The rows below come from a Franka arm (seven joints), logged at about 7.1 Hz.
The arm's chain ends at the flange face. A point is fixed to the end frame.
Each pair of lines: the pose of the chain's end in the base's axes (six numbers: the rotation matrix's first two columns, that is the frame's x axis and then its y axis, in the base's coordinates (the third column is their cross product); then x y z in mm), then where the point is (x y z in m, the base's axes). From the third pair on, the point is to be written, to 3 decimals.
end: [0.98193, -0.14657, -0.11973, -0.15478, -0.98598, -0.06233, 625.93, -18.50, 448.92]
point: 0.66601 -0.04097 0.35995
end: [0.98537, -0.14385, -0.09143, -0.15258, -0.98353, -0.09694, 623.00, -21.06, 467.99]
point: 0.66601 -0.04090 0.37976
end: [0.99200, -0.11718, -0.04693, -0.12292, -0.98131, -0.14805, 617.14, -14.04, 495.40]
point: 0.665 -0.029 0.409
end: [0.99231, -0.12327, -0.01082, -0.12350, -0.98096, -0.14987, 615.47, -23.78, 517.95]
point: 0.666 -0.039 0.433
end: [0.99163, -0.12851, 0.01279, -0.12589, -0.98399, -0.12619, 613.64, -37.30, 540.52]
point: 0.666 -0.055 0.457
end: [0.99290, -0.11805, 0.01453, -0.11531, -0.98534, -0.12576, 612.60, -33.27, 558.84]
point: 0.665 -0.051 0.476
